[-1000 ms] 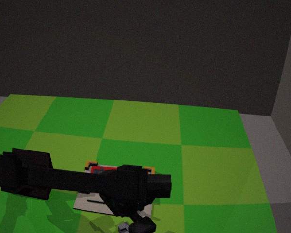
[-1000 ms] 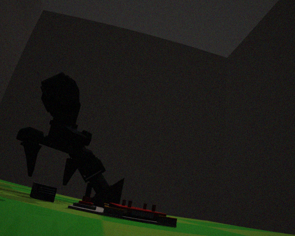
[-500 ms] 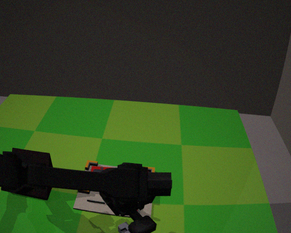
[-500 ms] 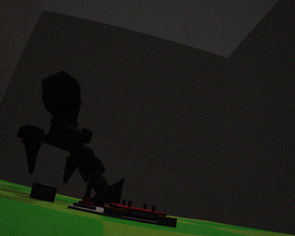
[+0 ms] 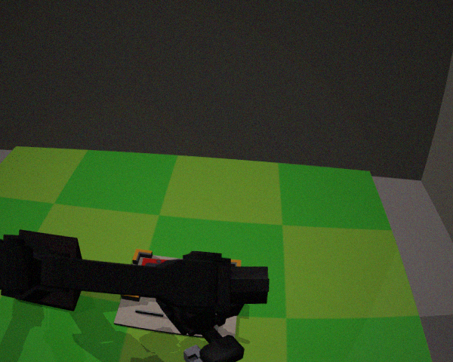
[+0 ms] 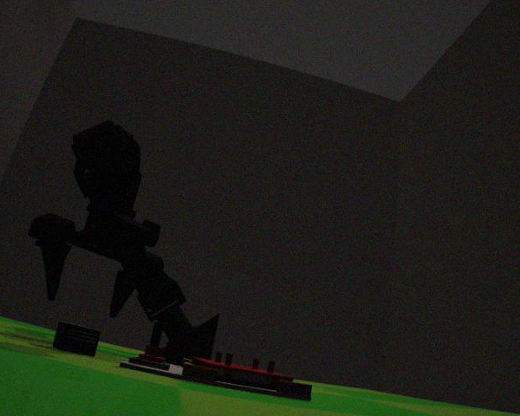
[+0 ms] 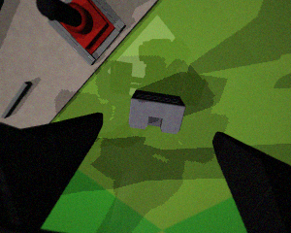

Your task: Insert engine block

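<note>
Right now the grey engine block is 3 cm below my gripper tip. The rest, counted from my gripper tip: grey base plate: 19 cm to the left, 8 cm behind, 4 cm below.
</note>
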